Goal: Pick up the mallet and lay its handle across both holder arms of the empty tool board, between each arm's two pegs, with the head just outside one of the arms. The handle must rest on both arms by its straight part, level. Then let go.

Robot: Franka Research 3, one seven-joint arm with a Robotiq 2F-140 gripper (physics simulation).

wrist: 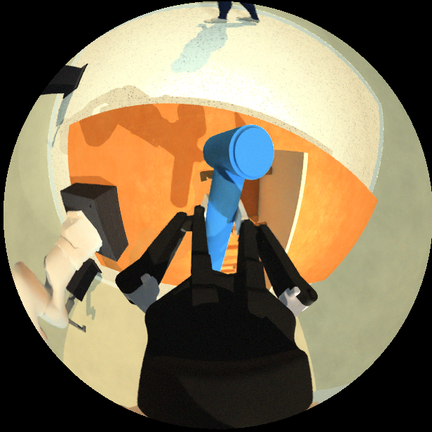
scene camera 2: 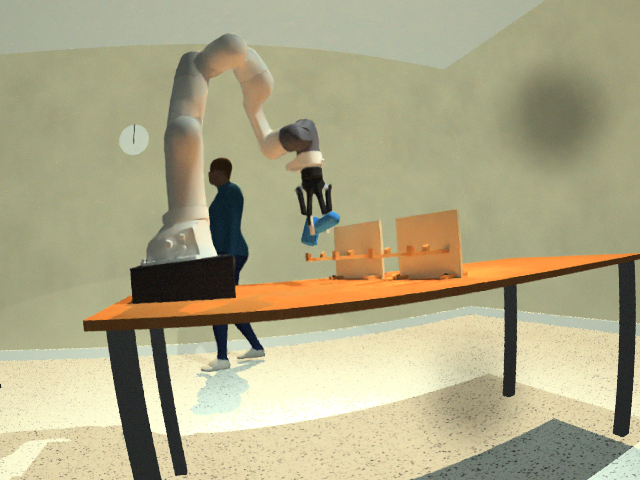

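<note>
The blue mallet hangs in my gripper (scene camera 2: 319,226) (wrist: 221,219), which is shut on its handle (scene camera 2: 308,238) (wrist: 220,217). The mallet is above the table and looks tilted. Its thick head (scene camera 2: 327,222) (wrist: 240,152) is higher, on the far side in the scene view, and the handle slopes down towards the scene camera. Two pale upright tool boards (scene camera 2: 357,242) (scene camera 2: 429,240) stand to the right, with orange pegged arms (scene camera 2: 315,258) reaching left. One board (wrist: 283,195) also shows in the wrist view. The mallet is apart from the arms. Some arms overlap, and the fingers and handle partly hide them in the wrist view.
The orange table (scene camera 2: 279,295) (wrist: 150,165) carries the robot's black base block (scene camera 2: 183,279) (wrist: 95,215) at the left. A person (scene camera 2: 226,222) is behind the table, beyond the arm. The second board stands further right, with its own pegged arms.
</note>
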